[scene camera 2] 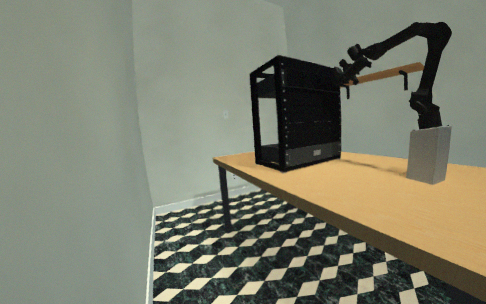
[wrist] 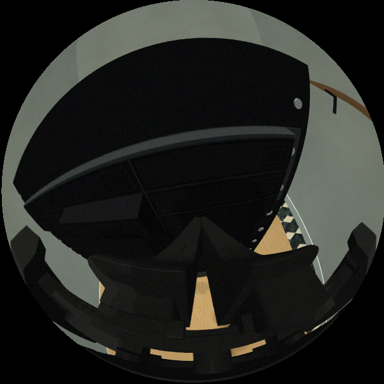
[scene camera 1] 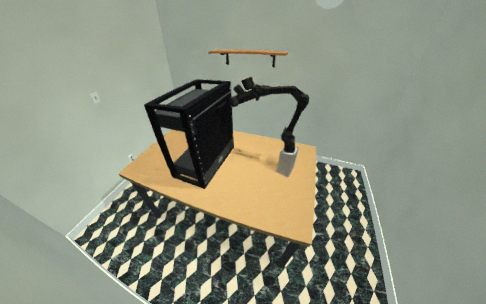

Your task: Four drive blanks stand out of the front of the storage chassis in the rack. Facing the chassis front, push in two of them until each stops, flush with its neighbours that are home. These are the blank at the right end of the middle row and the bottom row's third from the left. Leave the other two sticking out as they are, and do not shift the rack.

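Seen in the pictures: gripper, fingertip midpoint: (scene camera 2: 334,85) (scene camera 1: 228,103); arm's base, origin of the base link: (scene camera 2: 431,128) (scene camera 1: 290,150).
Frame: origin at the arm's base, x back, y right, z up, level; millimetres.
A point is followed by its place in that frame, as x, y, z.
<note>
The storage chassis (wrist: 215,157) shows dark in the rack (scene camera 1: 161,145) {-733, -406, 105} (scene camera 2: 280,115) {-477, -392, 85}. In the wrist view, one blank (wrist: 102,209) stands out left of the upright seam, below the top row. Right of that seam, the middle-row blank (wrist: 240,187) looks level with the one above it. My gripper (scene camera 1: 233,102) {-456, 6, 256} (scene camera 2: 338,77) {-456, 6, 256} (wrist: 199,222) is shut and empty, in front of the chassis's upper right part. Its fingers hide the lower part of the chassis front, so the bottom row's third blank cannot be made out. Whether the fingertips touch the front is unclear.
The rack stands on the wooden table (scene camera 1: 260,200) {-88, -320, -208} (scene camera 2: 380,200) {-33, -338, -208}. A plain dark panel (wrist: 175,95) lies above the chassis, with a lighter lip beneath it. A wall shelf (scene camera 1: 248,52) (scene camera 2: 390,74) (wrist: 345,97) hangs behind the arm. The arm's grey base block (scene camera 1: 287,162) {5, -51, -70} (scene camera 2: 428,155) {10, -52, -99} stands on the table.
</note>
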